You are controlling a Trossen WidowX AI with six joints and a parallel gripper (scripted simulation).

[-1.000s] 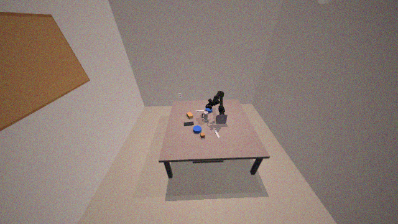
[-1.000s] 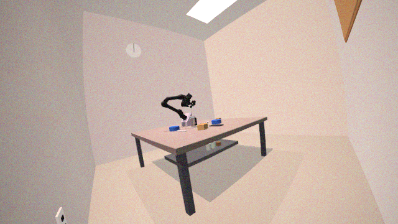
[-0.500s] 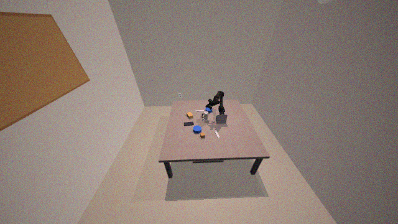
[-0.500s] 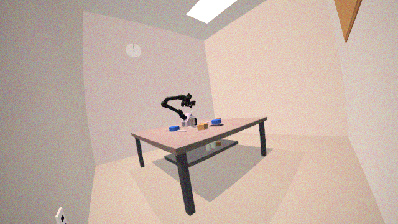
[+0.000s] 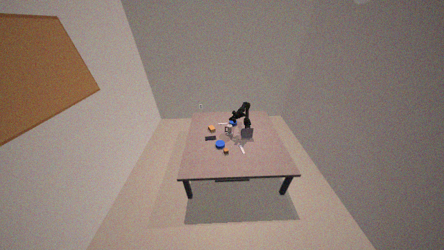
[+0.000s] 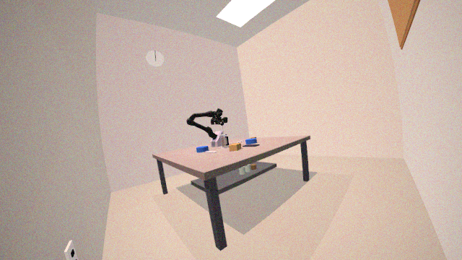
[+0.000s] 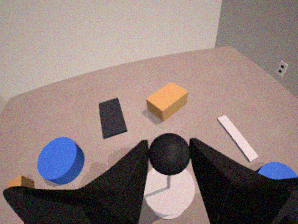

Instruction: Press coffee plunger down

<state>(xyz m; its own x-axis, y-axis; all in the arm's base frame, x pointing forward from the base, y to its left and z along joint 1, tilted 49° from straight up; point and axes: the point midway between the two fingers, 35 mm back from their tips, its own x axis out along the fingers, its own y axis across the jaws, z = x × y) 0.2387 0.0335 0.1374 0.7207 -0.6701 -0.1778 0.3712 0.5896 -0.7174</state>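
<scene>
The coffee press lies 12 cm below my gripper tip and 1 cm ahead of it. Also, from my gripper tip: shelf: 56 cm below, 11 cm to the left, 1 cm ahead; then black flat piece: 28 cm ahead, 24 cm below, 6 cm to the left.
</scene>
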